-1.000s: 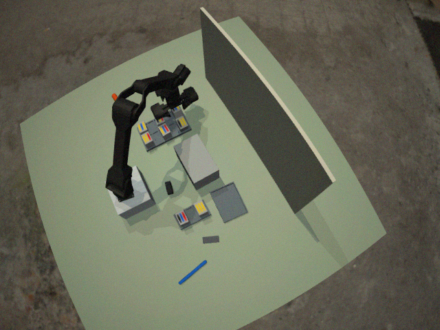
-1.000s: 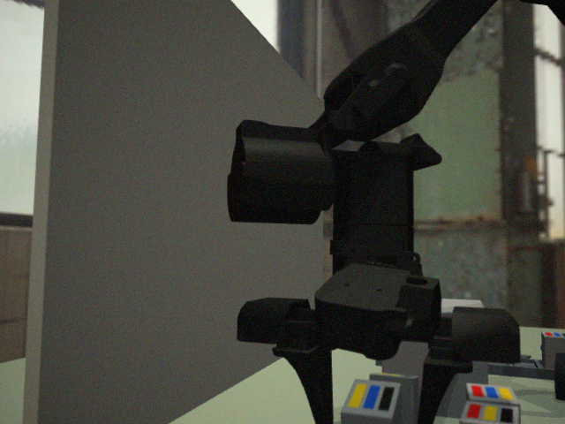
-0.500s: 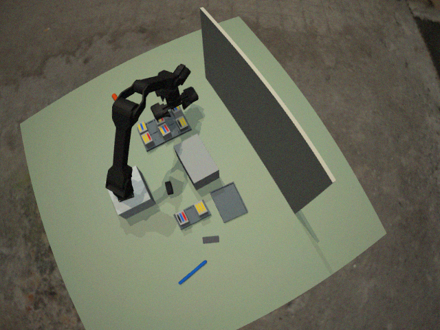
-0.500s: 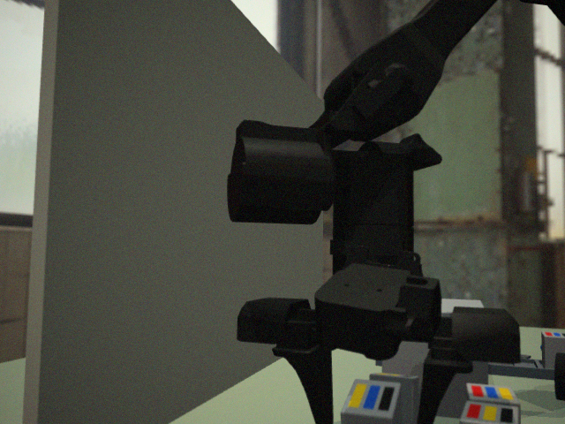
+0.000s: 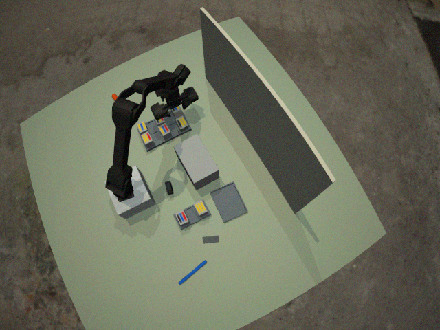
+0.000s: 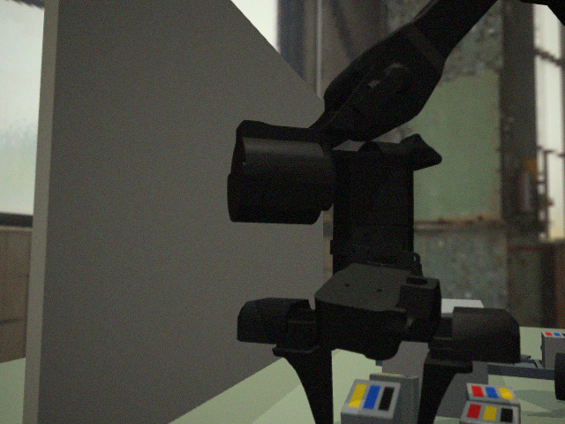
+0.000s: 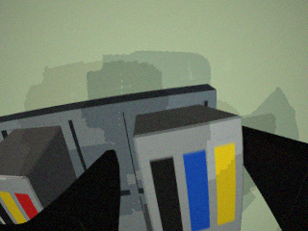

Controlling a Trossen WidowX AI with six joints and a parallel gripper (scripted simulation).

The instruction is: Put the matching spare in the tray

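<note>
My gripper tip is now 420 mm to the left of the grey tray, 60 mm short of it and 20 mm above it. From my gripper tip the other things lie so: black tape roll (290 mm to the right, 130 mm behind, 10 mm above); dark panel (230 mm ahead, 210 mm to the right, 210 mm above); mounted unit (240 mm to the right, 30 mm above).
</note>
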